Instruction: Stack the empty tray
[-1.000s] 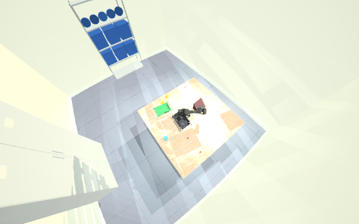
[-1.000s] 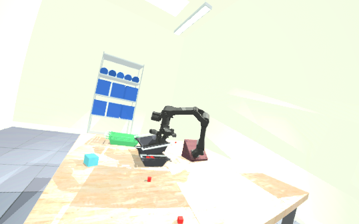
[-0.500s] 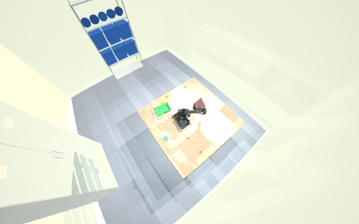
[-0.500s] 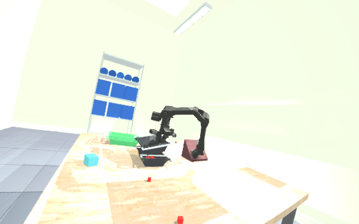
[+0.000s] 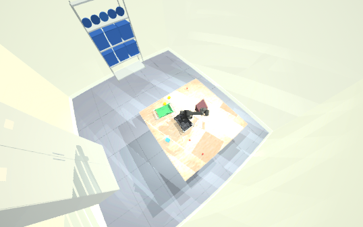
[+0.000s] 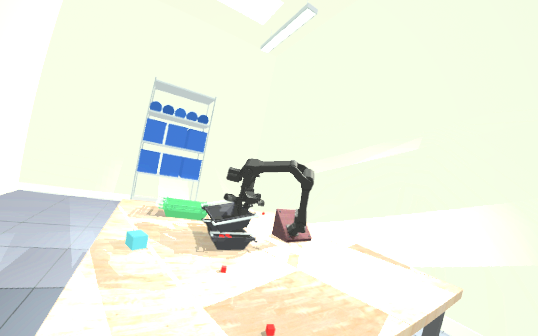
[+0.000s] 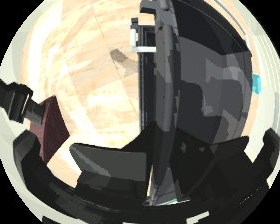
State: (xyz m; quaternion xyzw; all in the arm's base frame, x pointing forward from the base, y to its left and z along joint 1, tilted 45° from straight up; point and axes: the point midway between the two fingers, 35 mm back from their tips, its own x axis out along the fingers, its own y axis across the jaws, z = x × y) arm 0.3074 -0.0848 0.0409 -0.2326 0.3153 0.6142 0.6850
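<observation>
Right now the dark tray is 70 mm ahead of my gripper tip, 10 mm to the right of it and 20 mm above it. From my gripper tip the other things lie so: cyan cube: 410 mm ahead, 30 mm to the left, 80 mm below.
</observation>
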